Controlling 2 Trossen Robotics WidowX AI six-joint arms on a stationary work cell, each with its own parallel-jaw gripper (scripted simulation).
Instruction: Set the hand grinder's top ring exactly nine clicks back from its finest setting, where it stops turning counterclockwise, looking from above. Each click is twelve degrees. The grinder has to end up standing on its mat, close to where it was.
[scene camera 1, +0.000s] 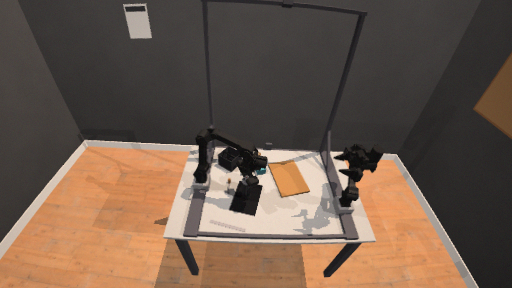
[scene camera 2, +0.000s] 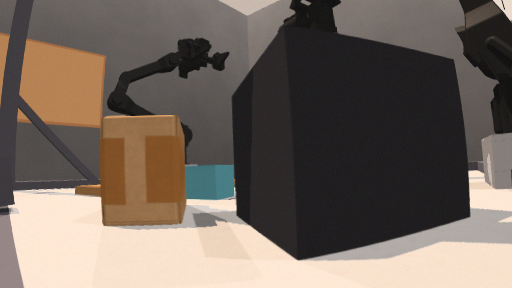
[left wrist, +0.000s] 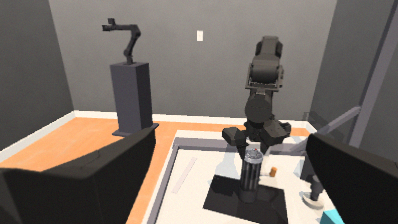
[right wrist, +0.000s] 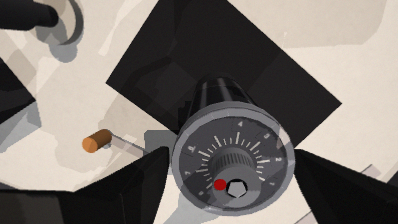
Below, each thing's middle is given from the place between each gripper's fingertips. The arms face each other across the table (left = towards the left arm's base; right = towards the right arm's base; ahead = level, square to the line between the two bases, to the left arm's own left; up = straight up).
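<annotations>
Orange-knobbed handle (right wrist: 92, 143) from my right hand: 12 cm to the right, 5 cm behind, 17 cm below; teal block (scene camera 2: 207, 182) 6 cm to the left, 23 cm behind, 16 cm below; black mat (right wrist: 158, 72) 1 cm to the left, 18 cm below; grey top ring (right wrist: 226, 124) 3 cm below. By its middle, black mat is nearer to my right hand than to my left hand.
Teal block from my left hand (scene camera 2: 220, 49): 41 cm to the right, 27 cm behind, 42 cm below; black mat 46 cm to the right, 3 cm behind, 44 cm below; grey top ring 47 cm to the right, 4 cm behind, 29 cm below; orange board (scene camera 1: 289, 181) 21 cm to the right, 25 cm behind, 43 cm below.
</annotations>
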